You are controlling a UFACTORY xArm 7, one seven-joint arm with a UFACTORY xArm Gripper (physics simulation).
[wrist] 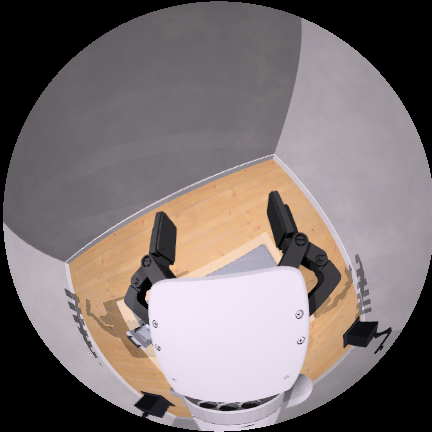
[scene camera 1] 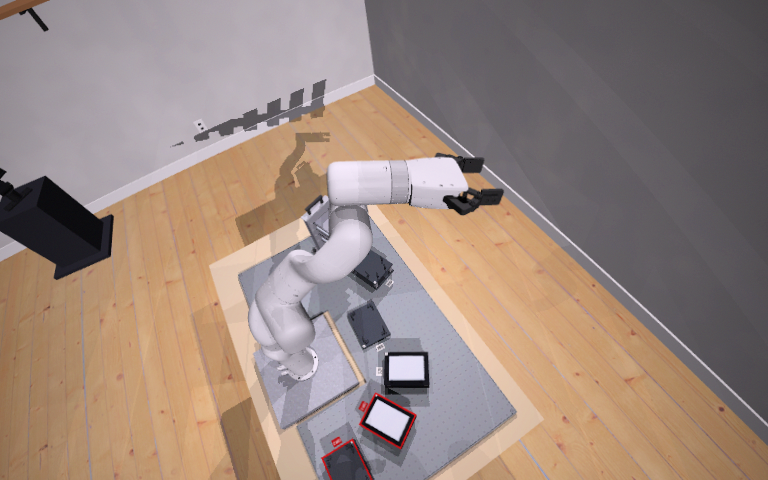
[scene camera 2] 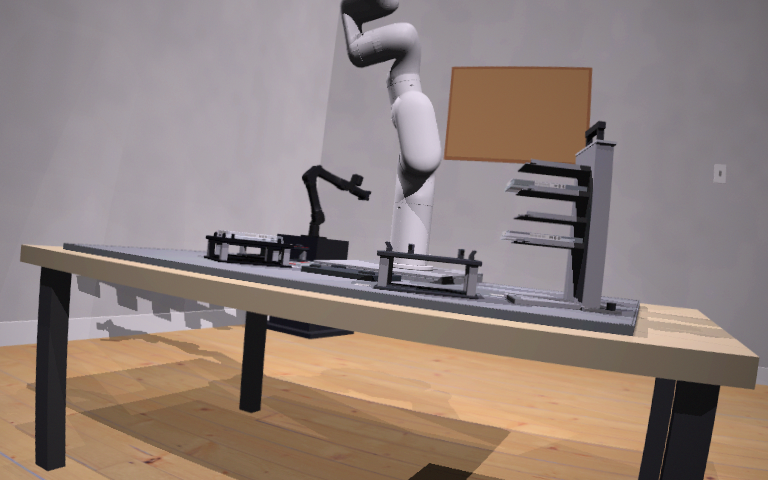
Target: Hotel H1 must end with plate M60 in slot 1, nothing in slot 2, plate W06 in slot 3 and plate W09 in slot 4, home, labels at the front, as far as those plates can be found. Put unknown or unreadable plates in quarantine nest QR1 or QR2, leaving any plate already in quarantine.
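Where they show: gripper, fingertip midpoint: [wrist: 216, 210] [scene camera 1: 491, 180]; arm's base, link origin: [scene camera 1: 302, 363] [scene camera 2: 407, 267].
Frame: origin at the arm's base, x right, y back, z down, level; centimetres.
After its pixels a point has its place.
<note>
My gripper [scene camera 1: 487, 180] @[x 14.6, y -59.5, z -83.5 cm] [wrist: 216, 210] @[x 14.6, y -59.5, z -83.5 cm] is open and empty, high beyond the table's edge and away from all plates. The hotel [scene camera 2: 601, 226] @[x -53.4, y -35.4, z -11.3 cm] [wrist: 140, 336] @[x -47.4, y -30.8, z -20.3 cm] stands at the table's right end in scene camera 2, partly behind the arm in scene camera 1. One plate [scene camera 2: 538, 185] @[x -42.9, y -37.4, z -16.9 cm] lies on its second shelf from the top, another plate [scene camera 2: 540, 236] @[x -43.9, y -36.9, z -8.8 cm] on its lowest shelf; the top and third shelves show no plate. Their labels are too small to read. A white plate [scene camera 1: 406, 368] @[x 20.0, y -35.4, z -4.4 cm] sits in a black nest, and a white plate [scene camera 1: 388, 419] @[x 32.4, y -22.3, z -3.4 cm] in a red-rimmed nest. Another red-rimmed nest [scene camera 1: 346, 464] @[x 39.0, y -3.7, z -2.0 cm], cut by the frame edge, shows no plate.
A low black nest [scene camera 1: 369, 324] @[x -3.4, y -30.0, z 0.8 cm] and a raised black stand [scene camera 1: 373, 269] @[x -23.4, y -41.3, z -4.0 cm] [scene camera 2: 430, 258] @[x -29.5, y -46.2, z -3.6 cm] show no plate. The arm's base plate [scene camera 1: 317, 390] @[x 11.9, y -2.1, z -0.1 cm] has a raised edge. A dark pedestal [scene camera 1: 56, 226] stands on the floor, and a dark grey wall [scene camera 1: 594, 141] lies beyond the gripper.
</note>
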